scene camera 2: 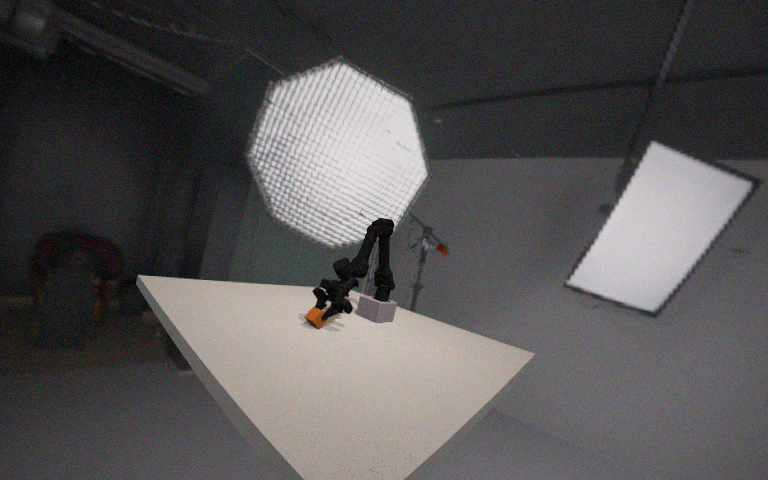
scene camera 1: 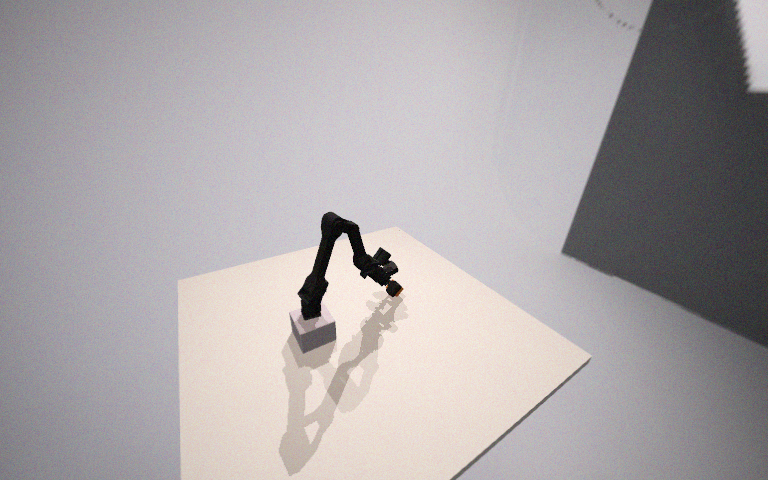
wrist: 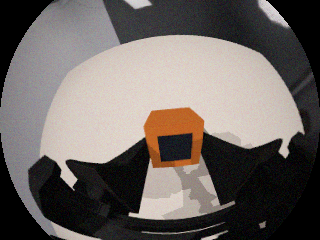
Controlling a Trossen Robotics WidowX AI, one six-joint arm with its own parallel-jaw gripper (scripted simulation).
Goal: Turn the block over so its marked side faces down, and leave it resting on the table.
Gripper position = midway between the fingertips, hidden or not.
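Observation:
The scene shows the gripper [scene camera 2: 317,316], and the wrist view shows the gripper [wrist: 173,137] too. A block [wrist: 174,137] is visible as well.

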